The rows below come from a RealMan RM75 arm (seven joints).
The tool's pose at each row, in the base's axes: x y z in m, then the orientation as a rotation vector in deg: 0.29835 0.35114 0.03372 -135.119 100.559 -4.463; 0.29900 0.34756 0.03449 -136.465 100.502 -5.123; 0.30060 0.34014 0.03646 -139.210 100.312 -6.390; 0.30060 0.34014 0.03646 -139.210 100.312 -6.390; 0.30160 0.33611 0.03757 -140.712 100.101 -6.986; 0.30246 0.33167 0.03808 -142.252 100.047 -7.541; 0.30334 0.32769 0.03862 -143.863 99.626 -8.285; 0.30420 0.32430 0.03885 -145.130 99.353 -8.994
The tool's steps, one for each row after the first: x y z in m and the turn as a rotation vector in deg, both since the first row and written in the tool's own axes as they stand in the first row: 0.00354 0.00022 -0.00111 -0.623 0.920 -0.639; 0.01093 0.00038 -0.00373 -1.913 2.726 -1.957; 0.01093 0.00038 -0.00373 -1.913 2.726 -1.957; 0.01498 0.00033 -0.00518 -2.618 3.621 -2.715; 0.01942 0.00064 -0.00611 -3.442 4.571 -3.396; 0.02343 0.00080 -0.00701 -4.092 5.518 -4.300; 0.02690 0.00088 -0.00753 -4.594 6.355 -4.981
